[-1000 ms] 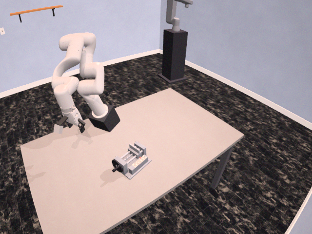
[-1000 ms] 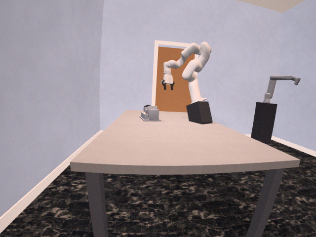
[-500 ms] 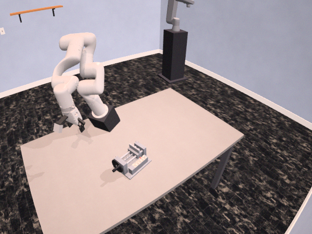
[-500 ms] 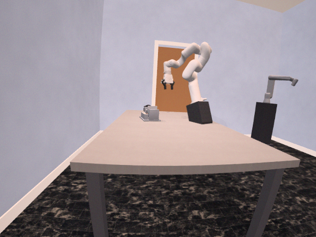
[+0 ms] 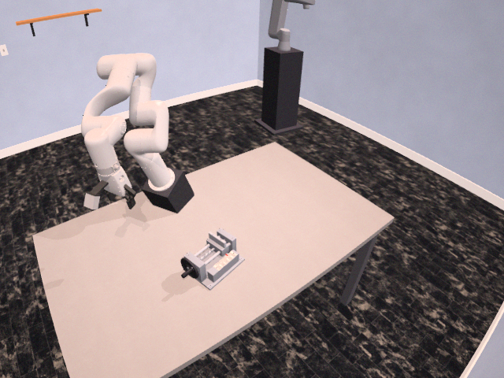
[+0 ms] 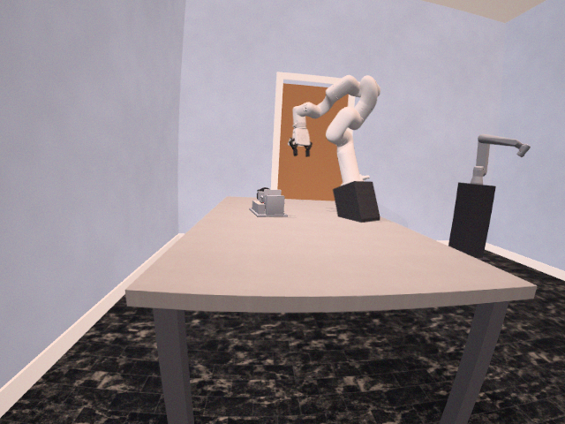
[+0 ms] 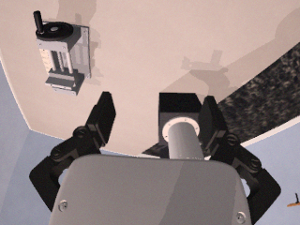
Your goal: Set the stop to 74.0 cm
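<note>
Right now the handwheel knob is 220 mm below my hand, 220 mm ahead of it and 130 mm to the left of it. Round my hand: sliding stop block: 300 mm to the left, 220 mm below, 150 mm ahead; then black handwheel: 220 mm below, 210 mm ahead, 140 mm to the left.
</note>
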